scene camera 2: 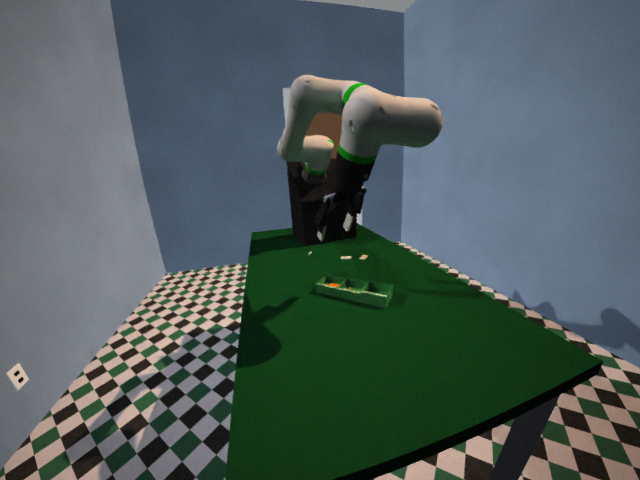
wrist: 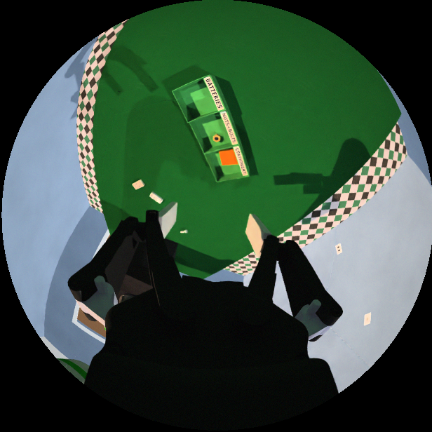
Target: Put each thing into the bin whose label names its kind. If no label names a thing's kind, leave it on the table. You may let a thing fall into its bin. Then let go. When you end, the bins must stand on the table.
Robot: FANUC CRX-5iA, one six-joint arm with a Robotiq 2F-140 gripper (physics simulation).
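Places are measured from the arm's base along level axes (x left, y back, z up), in millimetres.
Pixels of known places: gripper, fingertip midpoint: [scene camera 2: 333, 233]; arm's base, origin of the base link: [scene camera 2: 313, 175].
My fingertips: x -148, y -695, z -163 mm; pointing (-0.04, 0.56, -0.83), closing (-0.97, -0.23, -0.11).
Observation:
Ahead of a thing's pixels: the offset from my fingertips to its middle. Level surfaces: height alone.
A green three-part bin row stands on the table. In the wrist view its labels read BATTERIES on the top bin [wrist: 182, 93], NUTS+BOLTS on the middle bin [wrist: 196, 131] and STATIONERY on the lower bin [wrist: 212, 167]. An orange block @(dy +13, dx -7, dz -204 mm) [wrist: 228, 157] [scene camera 2: 333, 285] lies in the STATIONERY bin. A brass-coloured nut [wrist: 216, 138] lies in the NUTS+BOLTS bin. The BATTERIES bin shows no thing in it. A pale flat piece @(dy +245, dx +238, dz -212 mm) [wrist: 138, 184] [scene camera 2: 363, 256], a whitish oblong piece @(dy +274, dx +161, dz -212 mm) [wrist: 156, 197] [scene camera 2: 345, 257] and a tiny pale piece @(dy +413, dx +22, dz -210 mm) [wrist: 184, 231] [scene camera 2: 309, 253] lie on the table. My gripper [wrist: 212, 217] [scene camera 2: 334, 227] is open and empty, above the table.
The green table @(dz -215 mm) [scene camera 2: 361, 372] [wrist: 300, 75] ends at an edge over the checkered floor [scene camera 2: 170, 361] [wrist: 89, 135]. A dark pedestal [scene camera 2: 305, 219] stands at the table's far end, behind the gripper. The small loose pieces lie between the pedestal and the bins.

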